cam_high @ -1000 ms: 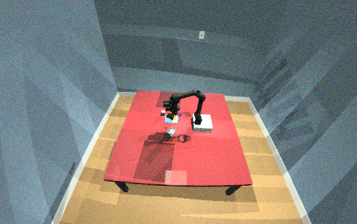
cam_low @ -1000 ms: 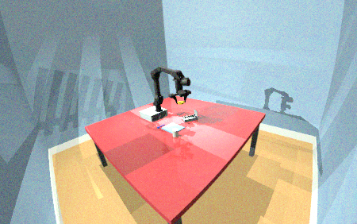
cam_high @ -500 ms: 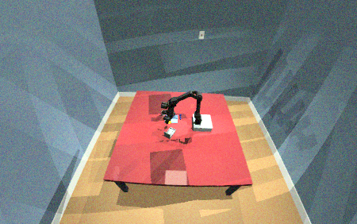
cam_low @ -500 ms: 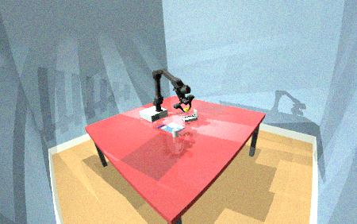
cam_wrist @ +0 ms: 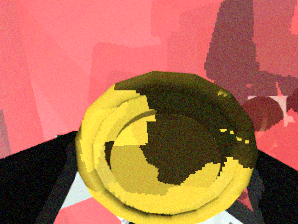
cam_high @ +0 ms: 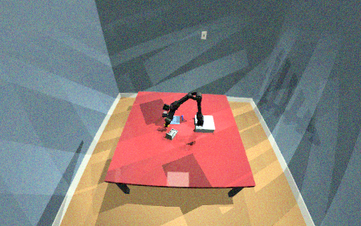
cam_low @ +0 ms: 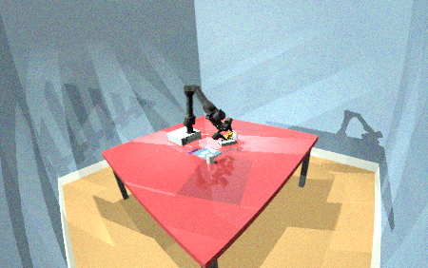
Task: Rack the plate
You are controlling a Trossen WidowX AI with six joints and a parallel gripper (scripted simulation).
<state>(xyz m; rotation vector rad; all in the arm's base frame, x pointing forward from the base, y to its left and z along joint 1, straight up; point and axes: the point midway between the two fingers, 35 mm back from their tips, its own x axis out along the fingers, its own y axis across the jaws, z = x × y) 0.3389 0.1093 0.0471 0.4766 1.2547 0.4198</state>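
Right now the dish rack is 7 cm behind my gripper tip, 6 cm below it and 3 cm to the left of it. From my gripper tip the other things lie so: yellow plate (1 cm above); cup (23 cm to the right, 8 cm ahead, 6 cm below); light blue mat (18 cm to the right, 8 cm below, 4 cm behind).
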